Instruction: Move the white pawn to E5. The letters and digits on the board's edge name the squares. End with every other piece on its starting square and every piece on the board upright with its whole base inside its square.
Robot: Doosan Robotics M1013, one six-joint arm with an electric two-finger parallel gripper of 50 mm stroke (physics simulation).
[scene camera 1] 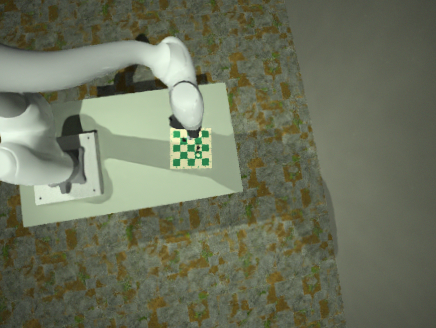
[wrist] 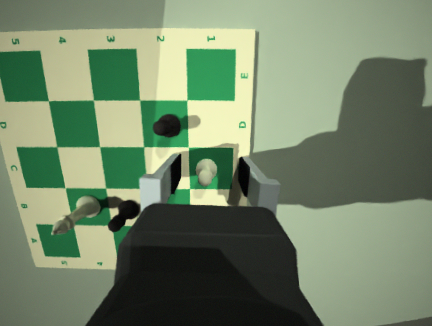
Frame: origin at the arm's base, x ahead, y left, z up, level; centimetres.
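Where they show: gripper, fingertip midpoint: [scene camera 1: 190,134] [wrist: 210,167]; arm's base, link origin: [scene camera 1: 67,167].
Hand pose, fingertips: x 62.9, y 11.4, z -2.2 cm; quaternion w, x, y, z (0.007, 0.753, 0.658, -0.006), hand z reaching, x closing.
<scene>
Things, the pixels of their top centre, and the offset from my fingertips. "pt": a spot on its surface instead. Level surfaces: height alone.
- white pawn, top centre: [wrist: 204,181] dx +0.1, dy -0.3, dz +3.1 cm
- cream board, top centre: [wrist: 124,168] [scene camera 1: 191,148] dx -0.5, dy -7.5, dz -0.1 cm
- Square E5, surface spot: [wrist: 22,76] [scene camera 1: 176,162] pt dx -8.8, dy -14.4, dz -0.1 cm
- black pawn, top centre: [wrist: 158,128] [scene camera 1: 183,139] dx -3.8, dy -3.1, dz +3.1 cm
- taller white piece, top centre: [wrist: 52,234] [scene camera 1: 197,153] dx +2.8, dy -11.6, dz +4.3 cm
- black piece, top centre: [wrist: 112,228] [scene camera 1: 198,146] dx +3.4, dy -7.9, dz +3.1 cm
- pale table, surface height: dz -0.7 cm
The white pawn [wrist: 206,169] stands upright on C1. My gripper [scene camera 1: 194,134] [wrist: 210,167] is open and empty, with its fingers on either side of the pawn in the wrist view; how high they are above the board is hard to tell. The green and cream board [scene camera 1: 172,150] [wrist: 246,40] lies flat. Square E5 [scene camera 1: 176,162] [wrist: 22,76] is green, holds no piece, and is at the board's top left in the wrist view. In scene camera 1 the gripper largely hides C1.
A black pawn [scene camera 1: 184,140] [wrist: 167,125] stands on D2, close to the left finger. A taller white piece [scene camera 1: 198,155] [wrist: 88,206] stands on B4. A black piece [scene camera 1: 198,148] [wrist: 128,209] stands on B3. The pale table [scene camera 1: 135,185] carries the board and the arm's base.
</scene>
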